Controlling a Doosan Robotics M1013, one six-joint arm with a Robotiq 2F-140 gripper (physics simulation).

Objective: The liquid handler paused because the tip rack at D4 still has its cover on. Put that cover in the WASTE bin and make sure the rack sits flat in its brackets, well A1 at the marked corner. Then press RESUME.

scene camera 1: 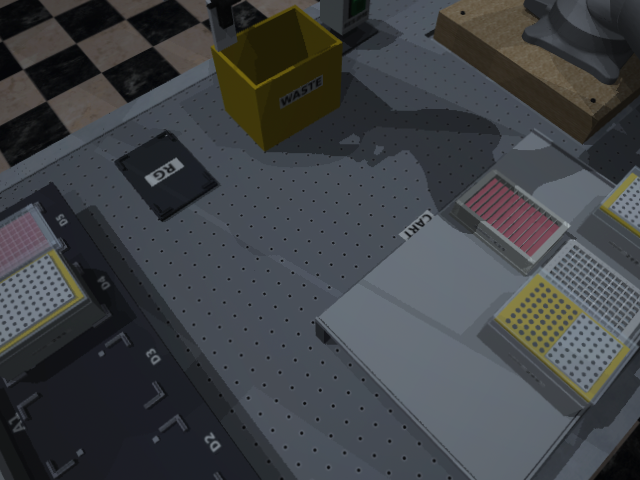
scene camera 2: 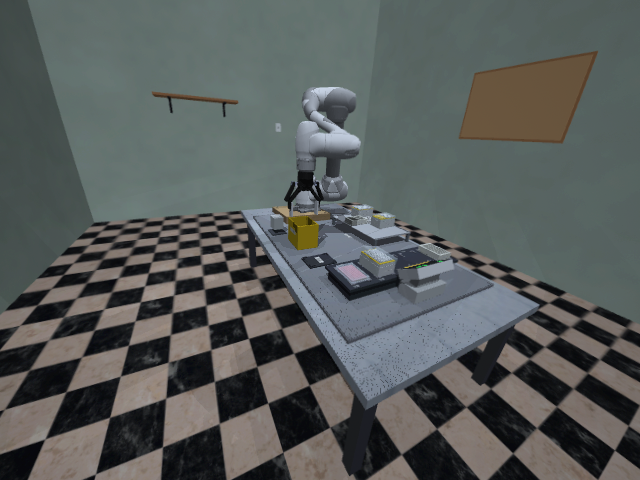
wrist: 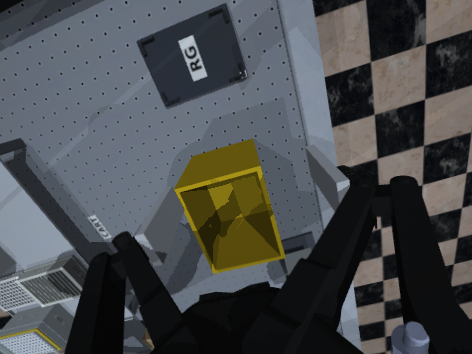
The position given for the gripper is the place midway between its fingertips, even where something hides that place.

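Observation:
Gripper (scene camera 2: 303, 215) open, holding nothing. The gripper is also visible in the wrist view (wrist: 240, 181), as are a yellow WASTE bin (wrist: 223, 192) and a black RG pad (wrist: 197, 55).

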